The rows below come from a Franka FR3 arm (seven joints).
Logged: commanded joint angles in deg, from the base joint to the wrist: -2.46 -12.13 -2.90 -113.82 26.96 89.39 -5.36; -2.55 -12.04 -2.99 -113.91 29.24 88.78 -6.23; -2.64 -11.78 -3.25 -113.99 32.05 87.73 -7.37; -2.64 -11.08 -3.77 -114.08 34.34 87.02 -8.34; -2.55 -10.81 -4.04 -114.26 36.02 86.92 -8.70; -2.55 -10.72 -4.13 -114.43 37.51 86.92 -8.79; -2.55 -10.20 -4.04 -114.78 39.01 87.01 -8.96; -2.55 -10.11 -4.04 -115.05 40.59 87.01 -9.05; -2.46 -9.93 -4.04 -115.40 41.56 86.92 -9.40; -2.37 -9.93 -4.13 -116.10 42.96 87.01 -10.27; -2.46 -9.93 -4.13 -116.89 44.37 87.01 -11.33; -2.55 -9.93 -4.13 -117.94 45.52 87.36 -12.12; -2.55 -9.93 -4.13 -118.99 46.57 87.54 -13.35; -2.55 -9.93 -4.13 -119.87 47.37 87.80 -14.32; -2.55 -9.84 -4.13 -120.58 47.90 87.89 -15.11; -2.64 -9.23 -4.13 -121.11 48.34 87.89 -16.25; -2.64 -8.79 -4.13 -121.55 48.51 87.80 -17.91; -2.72 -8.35 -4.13 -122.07 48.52 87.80 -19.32; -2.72 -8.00 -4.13 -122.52 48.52 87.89 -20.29; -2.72 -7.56 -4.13 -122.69 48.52 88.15 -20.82; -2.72 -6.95 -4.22 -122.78 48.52 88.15 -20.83; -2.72 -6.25 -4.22 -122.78 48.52 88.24 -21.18
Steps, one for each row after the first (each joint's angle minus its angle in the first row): -0.09 0.09 -0.09 -0.09 2.28 -0.61 -0.87; -0.18 0.35 -0.35 -0.17 5.09 -1.66 -2.01; -0.18 1.05 -0.87 -0.26 7.38 -2.37 -2.98; -0.09 1.32 -1.14 -0.44 9.06 -2.47 -3.34; -0.09 1.41 -1.23 -0.61 10.55 -2.47 -3.43; -0.09 1.93 -1.14 -0.96 12.05 -2.38 -3.60; -0.09 2.02 -1.14 -1.23 13.63 -2.38 -3.69; 0.00 2.20 -1.14 -1.58 14.60 -2.47 -4.04; 0.09 2.20 -1.23 -2.28 16.00 -2.38 -4.91; 0.00 2.20 -1.23 -3.07 17.41 -2.38 -5.97; -0.09 2.20 -1.23 -4.12 18.56 -2.03 -6.76; -0.09 2.20 -1.23 -5.17 19.61 -1.85 -7.99; -0.09 2.20 -1.23 -6.05 20.41 -1.59 -8.96; -0.09 2.29 -1.23 -6.76 20.94 -1.50 -9.75; -0.18 2.90 -1.23 -7.29 21.38 -1.50 -10.89; -0.18 3.34 -1.23 -7.73 21.55 -1.59 -12.55; -0.26 3.78 -1.23 -8.25 21.56 -1.59 -13.96; -0.26 4.13 -1.23 -8.70 21.56 -1.50 -14.93; -0.26 4.57 -1.23 -8.87 21.56 -1.24 -15.46; -0.26 5.18 -1.32 -8.96 21.56 -1.24 -15.47; -0.26 5.88 -1.32 -8.96 21.56 -1.15 -15.82
